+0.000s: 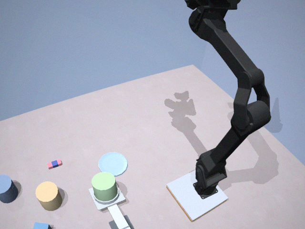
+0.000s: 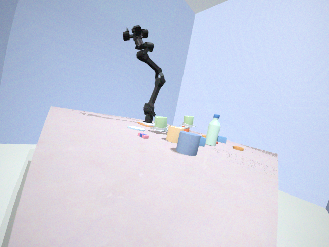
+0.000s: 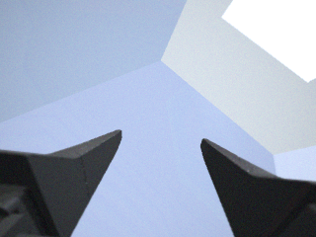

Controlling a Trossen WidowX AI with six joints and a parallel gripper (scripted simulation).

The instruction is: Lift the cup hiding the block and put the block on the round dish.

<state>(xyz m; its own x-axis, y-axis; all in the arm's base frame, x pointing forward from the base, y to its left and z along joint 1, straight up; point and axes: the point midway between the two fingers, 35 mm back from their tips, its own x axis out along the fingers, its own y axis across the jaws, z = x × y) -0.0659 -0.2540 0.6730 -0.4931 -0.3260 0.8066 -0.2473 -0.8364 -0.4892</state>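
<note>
Now: the pale lavender block 680 mm below my gripper tip, 390 mm ahead of it and 160 mm to the left of it. The rest, counted from my gripper tip: round light-blue dish: 720 mm below, 320 mm ahead, 50 mm to the left; pink-and-blue piece: 710 mm below, 520 mm ahead, 20 mm to the right; tan cylinder: 680 mm below, 570 mm ahead, 100 mm to the left.
</note>
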